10 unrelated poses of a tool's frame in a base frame.
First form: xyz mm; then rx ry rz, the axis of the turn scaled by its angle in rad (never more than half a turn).
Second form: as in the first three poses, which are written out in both.
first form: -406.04 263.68 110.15 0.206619 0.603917 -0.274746
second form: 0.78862 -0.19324 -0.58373 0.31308 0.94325 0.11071 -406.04 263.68 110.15
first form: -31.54 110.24 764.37 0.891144 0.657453 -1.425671
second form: 0.06798 -0.54659 -0.83464 0.98967 -0.06886 0.12571 -31.54 110.24 764.37
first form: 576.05 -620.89 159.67 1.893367 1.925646 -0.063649
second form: 0.03107 0.94161 -0.33528 0.96169 0.06325 0.26674 576.05 -620.89 159.67
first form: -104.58 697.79 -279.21 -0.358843 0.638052 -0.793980
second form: 0.52974 -0.75218 -0.39192 0.54462 0.65590 -0.52267 -104.58 697.79 -279.21
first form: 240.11 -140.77 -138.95 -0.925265 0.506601 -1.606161
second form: -0.03212 -0.95551 0.29320 0.61438 -0.25026 -0.74827 240.11 -140.77 -138.95
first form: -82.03 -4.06 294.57 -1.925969 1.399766 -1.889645
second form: -0.19395 -0.64531 0.73888 -0.51878 -0.57178 -0.63555 -82.03 -4.06 294.57
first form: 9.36 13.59 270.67 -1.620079 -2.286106 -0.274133
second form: -0.30243 0.87869 0.36937 0.94111 0.33672 -0.03047 9.36 13.59 270.67
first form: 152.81 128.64 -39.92 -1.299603 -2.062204 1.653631
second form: -0.59523 0.72124 -0.35426 0.50251 -0.00992 -0.86451 152.81 128.64 -39.92
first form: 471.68 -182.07 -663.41 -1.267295 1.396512 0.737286
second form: 0.12495 -0.29376 -0.94768 -0.94823 0.24573 -0.20120 471.68 -182.07 -663.41
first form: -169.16 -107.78 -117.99 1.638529 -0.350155 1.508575
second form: 0.23009 0.33451 0.91387 -0.70286 -0.59238 0.39380 -169.16 -107.78 -117.99
